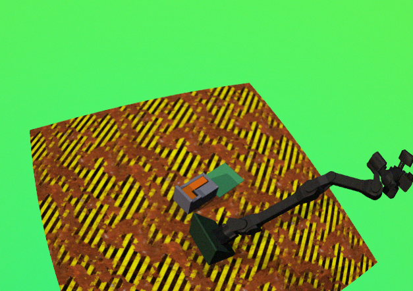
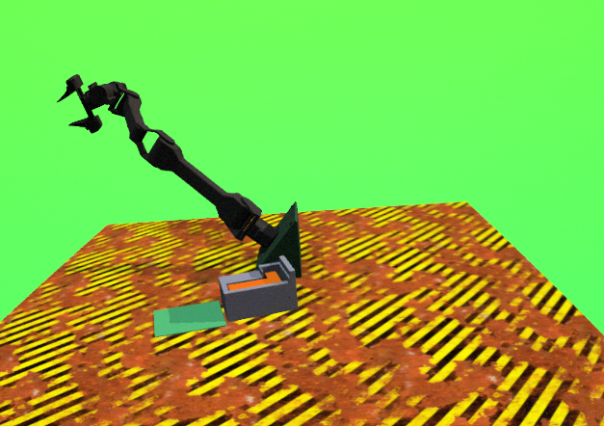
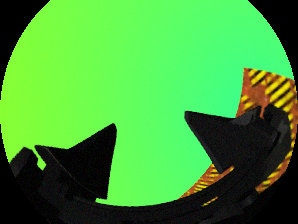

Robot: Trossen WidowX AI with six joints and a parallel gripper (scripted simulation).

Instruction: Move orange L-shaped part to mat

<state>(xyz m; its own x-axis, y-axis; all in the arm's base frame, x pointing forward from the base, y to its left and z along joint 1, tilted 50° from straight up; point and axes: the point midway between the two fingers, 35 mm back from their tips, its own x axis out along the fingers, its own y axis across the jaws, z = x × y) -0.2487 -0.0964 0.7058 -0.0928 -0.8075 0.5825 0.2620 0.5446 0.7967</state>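
Now: gripper tip 61 cm to the right of the orange L-shaped part, 50 cm short of it and 39 cm above it. The rest, counted from my gripper tip: green mat 54 cm ahead, 45 cm to the left, 45 cm below.
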